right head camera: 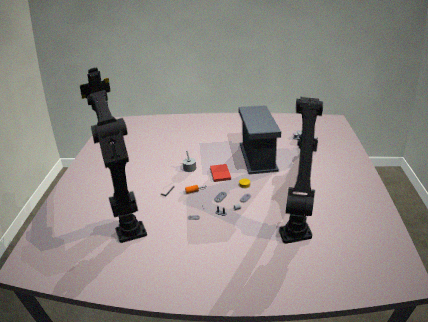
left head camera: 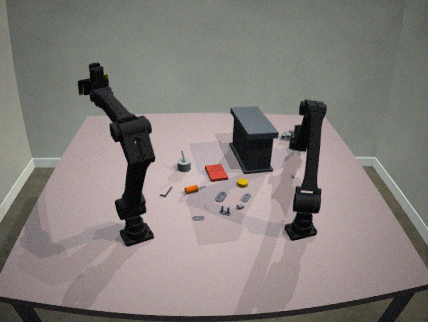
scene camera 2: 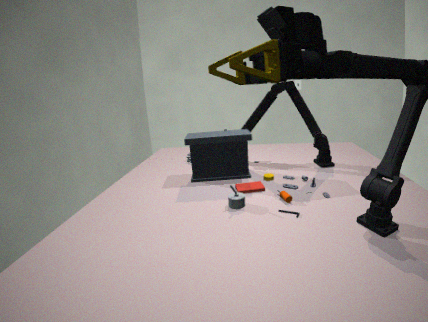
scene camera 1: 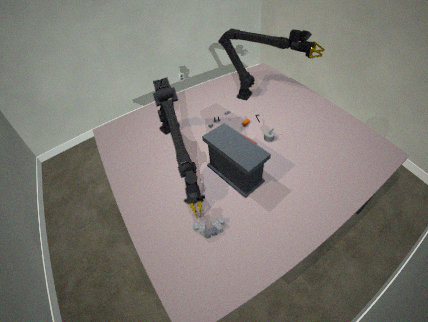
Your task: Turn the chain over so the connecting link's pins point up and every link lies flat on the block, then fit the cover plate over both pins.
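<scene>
A grey, lumpy chain-like cluster lies on the table beyond the dark block. Its pin direction is too small to tell. A small part with two upright pins stands on the table. Loose oval plates lie around it; which one is the cover plate I cannot tell. My right gripper is shut, its tips close to the cluster's near edge, with nothing visible between them. My left gripper is open and empty, high above the table.
A red pad and a yellow disc lie near the dark block. An orange-handled tool, a black hex key and a grey cylinder with a rod lie or stand farther left in the head views.
</scene>
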